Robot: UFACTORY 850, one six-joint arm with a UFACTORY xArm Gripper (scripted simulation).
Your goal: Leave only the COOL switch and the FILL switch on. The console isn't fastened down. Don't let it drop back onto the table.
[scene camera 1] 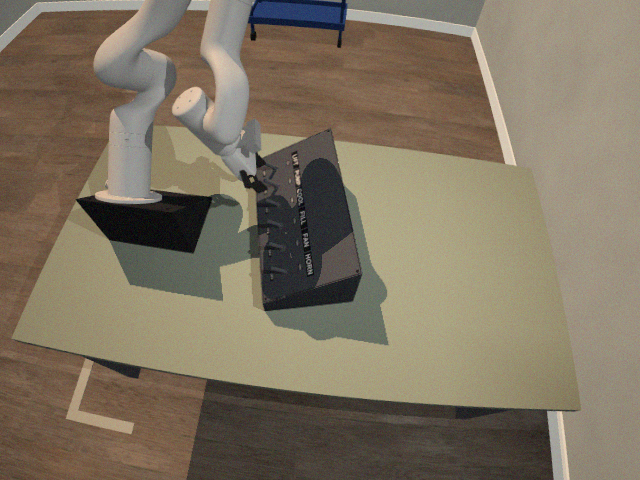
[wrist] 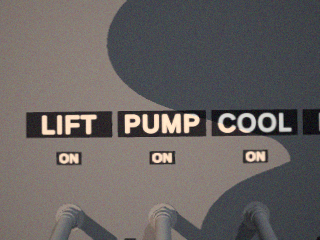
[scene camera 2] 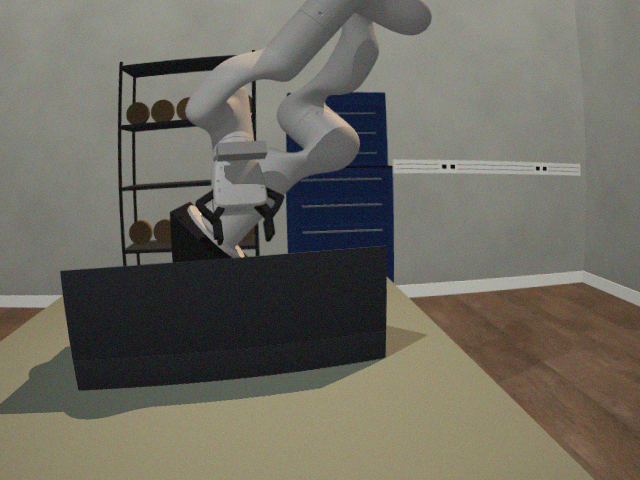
Labels:
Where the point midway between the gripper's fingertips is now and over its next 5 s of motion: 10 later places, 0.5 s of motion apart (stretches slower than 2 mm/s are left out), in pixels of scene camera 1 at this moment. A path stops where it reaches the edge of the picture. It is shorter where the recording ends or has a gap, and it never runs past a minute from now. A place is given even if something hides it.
My gripper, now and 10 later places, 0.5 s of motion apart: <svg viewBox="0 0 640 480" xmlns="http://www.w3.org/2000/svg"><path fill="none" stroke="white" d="M262 177L262 183L263 194L263 198L264 207L265 219L265 220L265 230L266 242L266 245L267 255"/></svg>

